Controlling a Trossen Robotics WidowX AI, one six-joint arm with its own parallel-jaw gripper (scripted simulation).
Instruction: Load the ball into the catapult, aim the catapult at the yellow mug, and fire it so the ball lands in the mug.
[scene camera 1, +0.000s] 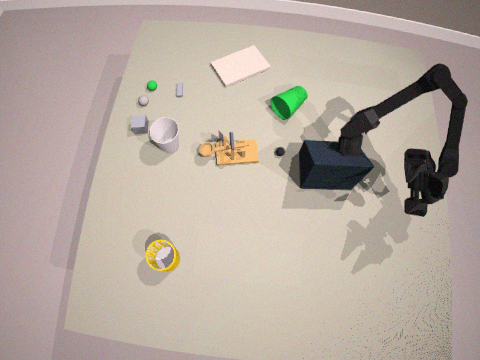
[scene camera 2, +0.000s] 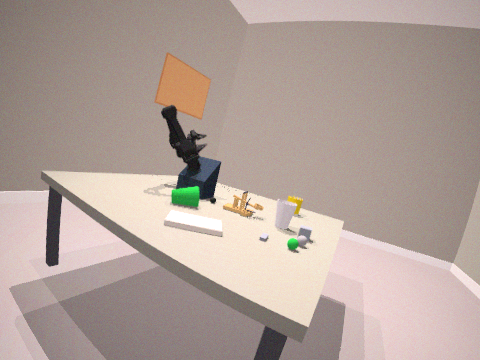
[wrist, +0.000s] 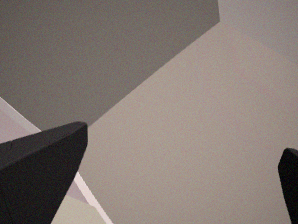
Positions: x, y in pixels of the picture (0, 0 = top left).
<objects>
My gripper (scene camera 1: 407, 197) is 86 cm from the lens. A yellow mug (scene camera 1: 161, 255) is 107 cm from the lens.
</objects>
